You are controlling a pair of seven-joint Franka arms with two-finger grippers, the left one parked.
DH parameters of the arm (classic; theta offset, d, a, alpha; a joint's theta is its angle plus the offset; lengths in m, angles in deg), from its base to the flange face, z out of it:
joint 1: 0 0.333 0 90
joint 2: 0 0 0 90
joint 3: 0 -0.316 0.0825 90
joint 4: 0 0 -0.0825 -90
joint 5: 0 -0.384 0 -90
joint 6: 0 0 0.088 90
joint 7: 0 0.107 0 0
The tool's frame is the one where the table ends.
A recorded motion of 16 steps. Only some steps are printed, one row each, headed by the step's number.
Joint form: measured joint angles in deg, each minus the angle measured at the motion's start. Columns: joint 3, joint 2, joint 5, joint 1, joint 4, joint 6, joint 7.
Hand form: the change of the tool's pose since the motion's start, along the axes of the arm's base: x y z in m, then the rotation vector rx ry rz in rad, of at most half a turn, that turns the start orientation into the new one. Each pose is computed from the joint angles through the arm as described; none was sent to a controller.
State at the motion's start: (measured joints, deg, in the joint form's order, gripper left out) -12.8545 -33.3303 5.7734 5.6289 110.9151 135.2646 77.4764
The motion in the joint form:
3: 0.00 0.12 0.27 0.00 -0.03 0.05 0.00
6: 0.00 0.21 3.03 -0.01 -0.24 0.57 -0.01
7: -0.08 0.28 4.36 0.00 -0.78 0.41 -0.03
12: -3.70 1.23 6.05 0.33 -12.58 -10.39 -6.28
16: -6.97 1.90 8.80 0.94 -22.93 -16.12 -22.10
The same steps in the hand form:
3: 0.0006 0.0000 0.0015 -0.0019 -0.0046 0.0036
6: 0.0035 0.0000 0.0044 -0.0235 -0.0307 0.0411
7: 0.0067 0.0012 0.0085 -0.0338 -0.0444 0.0601
12: 0.0454 0.0411 0.0913 -0.0246 -0.0900 0.2202
16: 0.0698 0.0766 0.1761 -0.0060 -0.1908 0.5473

